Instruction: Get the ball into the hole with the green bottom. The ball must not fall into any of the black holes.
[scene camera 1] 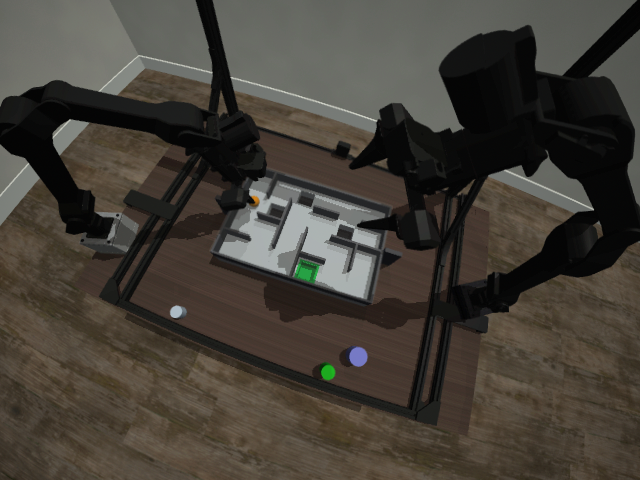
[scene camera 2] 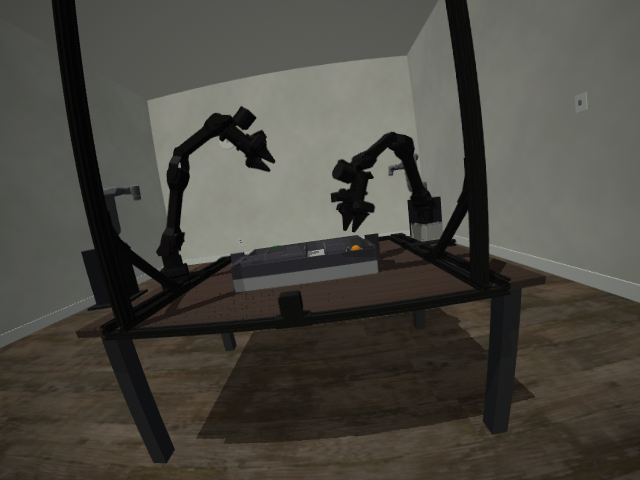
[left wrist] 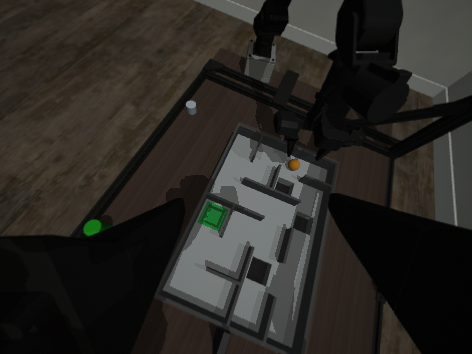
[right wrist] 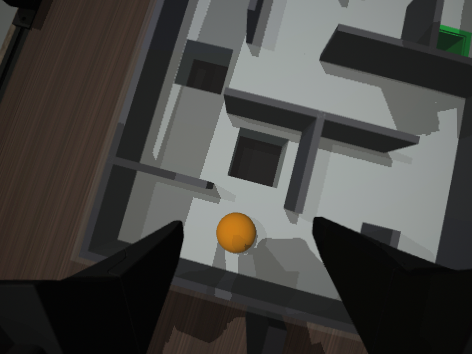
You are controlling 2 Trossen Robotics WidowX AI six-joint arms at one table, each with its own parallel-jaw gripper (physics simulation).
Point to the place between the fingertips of my left gripper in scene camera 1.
At 354,196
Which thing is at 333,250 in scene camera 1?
A grey maze box.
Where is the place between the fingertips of my right gripper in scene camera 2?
348,231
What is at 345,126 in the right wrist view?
A grey maze box.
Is my right gripper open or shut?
Open.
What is my left gripper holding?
Nothing.
